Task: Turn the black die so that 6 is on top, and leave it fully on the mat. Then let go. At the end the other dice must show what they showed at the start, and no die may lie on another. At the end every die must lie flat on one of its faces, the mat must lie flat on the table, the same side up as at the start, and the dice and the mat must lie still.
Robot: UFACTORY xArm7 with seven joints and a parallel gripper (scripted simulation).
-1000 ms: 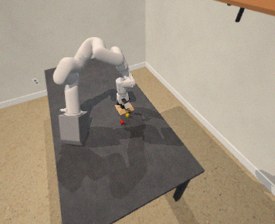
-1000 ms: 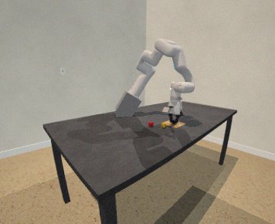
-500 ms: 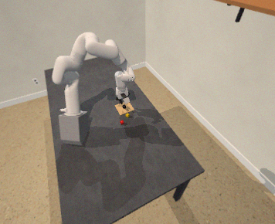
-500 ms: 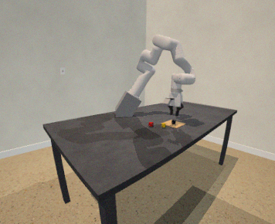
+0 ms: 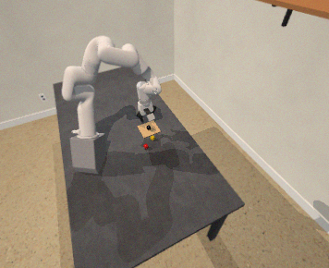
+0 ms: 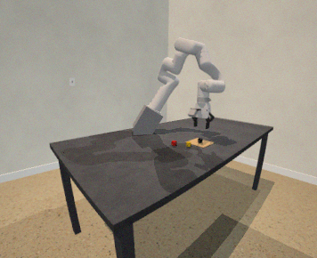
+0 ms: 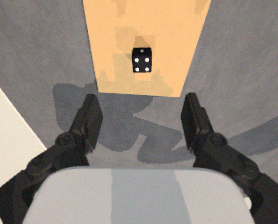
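The black die lies 10 cm below my hand. The rest, counted from my hand: yellow die: 1 cm ahead, 11 cm to the right, 10 cm below; red die: 5 cm behind, 18 cm to the right, 10 cm below; mat: 11 cm below.
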